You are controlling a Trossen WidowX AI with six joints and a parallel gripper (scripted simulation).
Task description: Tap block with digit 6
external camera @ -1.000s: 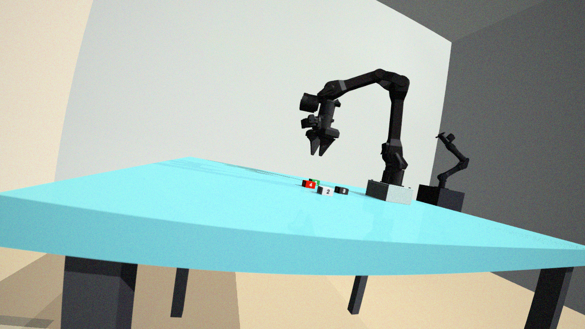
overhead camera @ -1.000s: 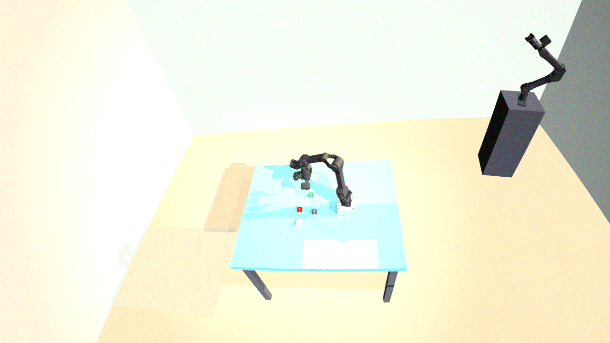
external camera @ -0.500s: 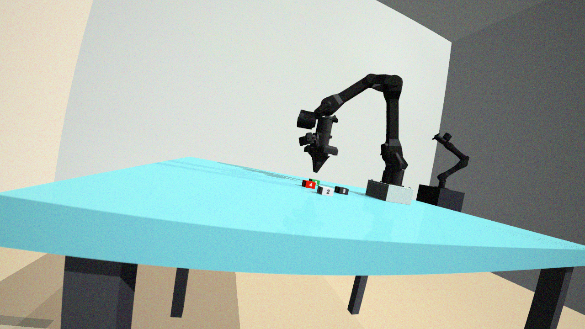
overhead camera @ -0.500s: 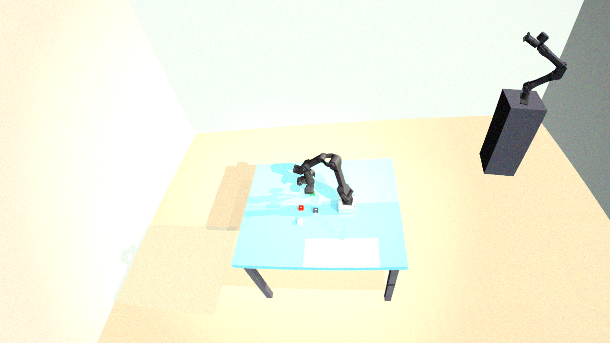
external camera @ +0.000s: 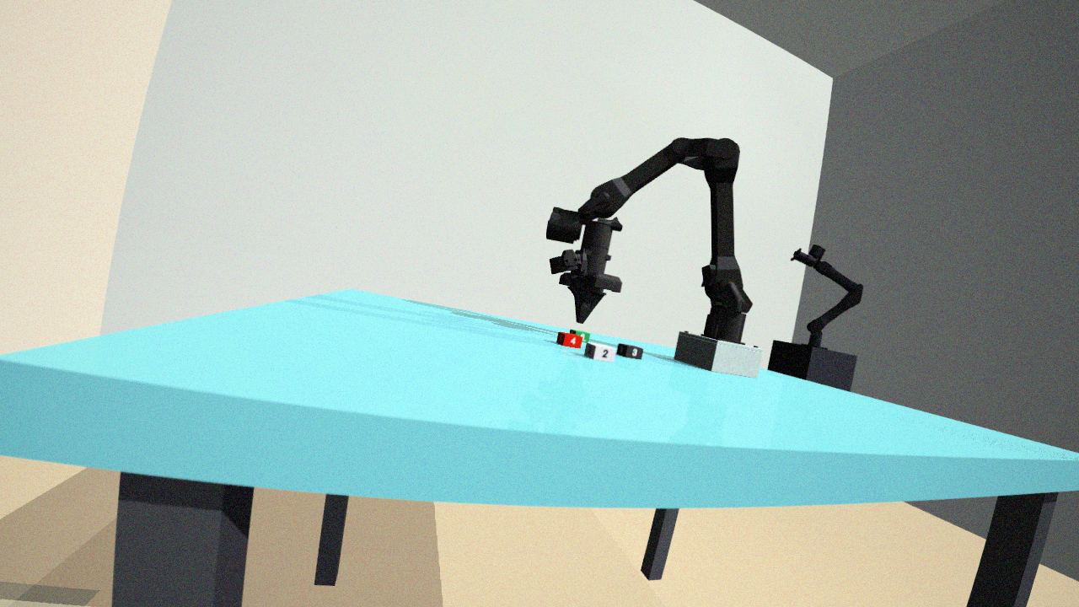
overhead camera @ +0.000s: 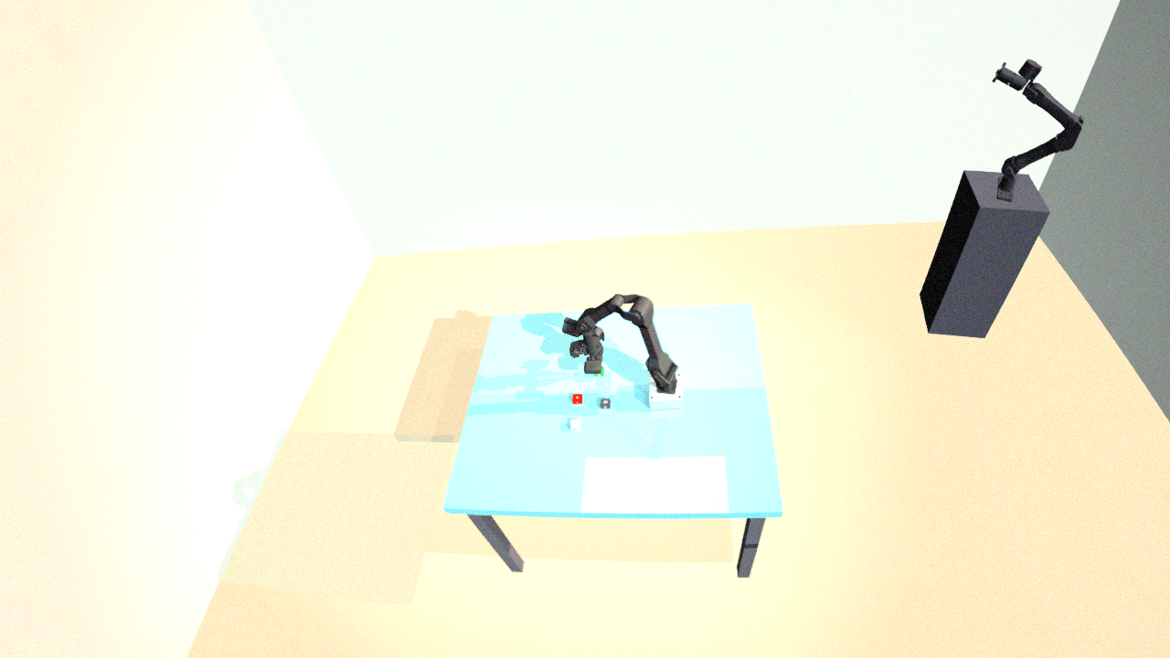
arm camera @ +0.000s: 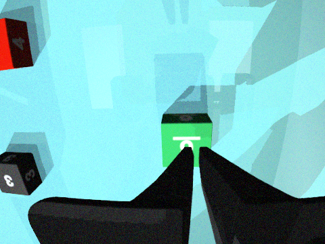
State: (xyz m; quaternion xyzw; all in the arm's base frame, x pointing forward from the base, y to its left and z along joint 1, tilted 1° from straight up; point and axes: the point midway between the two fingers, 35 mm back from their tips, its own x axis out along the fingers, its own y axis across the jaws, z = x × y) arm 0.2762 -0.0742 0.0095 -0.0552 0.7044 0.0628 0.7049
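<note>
The green block lies 3 cm below my gripper tip. The rest, counted from my gripper tip: red block (5 cm ahead, 14 cm to the left, 3 cm below); then black block (6 cm behind, 14 cm to the left, 3 cm below); then white block (2 cm ahead, 25 cm to the left, 3 cm below).
</note>
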